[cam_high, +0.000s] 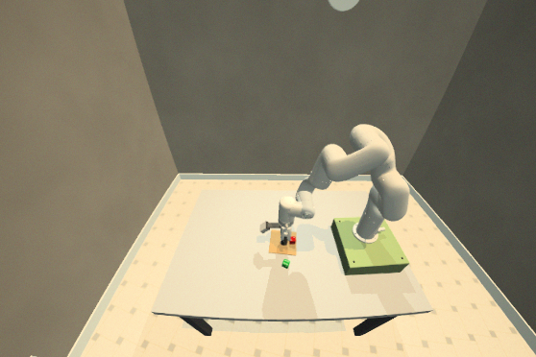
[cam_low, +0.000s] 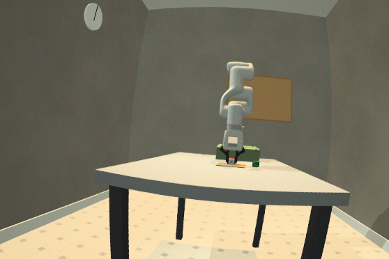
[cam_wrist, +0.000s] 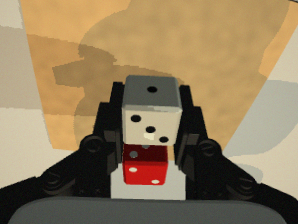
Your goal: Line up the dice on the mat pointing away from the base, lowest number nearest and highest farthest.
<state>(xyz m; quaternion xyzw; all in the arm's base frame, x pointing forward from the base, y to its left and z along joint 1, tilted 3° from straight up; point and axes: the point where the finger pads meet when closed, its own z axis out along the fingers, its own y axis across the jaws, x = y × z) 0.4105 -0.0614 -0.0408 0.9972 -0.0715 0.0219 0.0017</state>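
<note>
The white die is 1 cm below my hand. Also, from my hand: red die (4 cm behind, 1 cm to the left, 1 cm below); green die (1 cm ahead, 13 cm to the left, 1 cm below); mat (2 cm below).
</note>
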